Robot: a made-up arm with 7 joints. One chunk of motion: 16 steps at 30 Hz.
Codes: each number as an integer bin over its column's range. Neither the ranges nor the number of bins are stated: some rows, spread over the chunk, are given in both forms.
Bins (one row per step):
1: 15 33 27 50 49 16 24
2: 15 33 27 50 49 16 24
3: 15 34 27 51 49 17 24
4: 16 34 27 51 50 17 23
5: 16 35 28 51 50 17 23
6: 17 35 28 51 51 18 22
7: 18 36 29 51 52 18 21
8: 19 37 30 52 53 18 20
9: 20 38 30 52 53 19 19
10: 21 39 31 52 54 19 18
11: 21 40 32 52 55 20 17
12: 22 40 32 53 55 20 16
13: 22 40 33 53 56 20 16
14: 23 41 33 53 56 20 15
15: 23 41 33 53 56 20 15
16: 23 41 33 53 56 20 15
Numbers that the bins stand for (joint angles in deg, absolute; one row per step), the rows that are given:
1: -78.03 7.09 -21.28 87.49 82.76 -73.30 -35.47
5: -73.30 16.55 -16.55 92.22 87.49 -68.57 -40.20
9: -54.39 30.74 -7.09 96.95 101.68 -59.12 -59.12
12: -44.93 40.20 2.36 101.68 111.14 -54.39 -73.30
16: -40.20 44.93 7.09 101.68 115.87 -54.39 -78.03
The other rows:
2: -78.03 7.09 -21.28 87.49 82.76 -73.30 -35.47
3: -78.03 11.82 -21.28 92.22 82.76 -68.57 -35.47
4: -73.30 11.82 -21.28 92.22 87.49 -68.57 -40.20
6: -68.57 16.55 -16.55 92.22 92.22 -63.84 -44.93
7: -63.84 21.28 -11.82 92.22 96.95 -63.84 -49.66
8: -59.12 26.01 -7.09 96.95 101.68 -63.84 -54.39
10: -49.66 35.47 -2.36 96.95 106.41 -59.12 -63.84
11: -49.66 40.20 2.36 96.95 111.14 -54.39 -68.57
13: -44.93 40.20 7.09 101.68 115.87 -54.39 -73.30
14: -40.20 44.93 7.09 101.68 115.87 -54.39 -78.03
15: -40.20 44.93 7.09 101.68 115.87 -54.39 -78.03

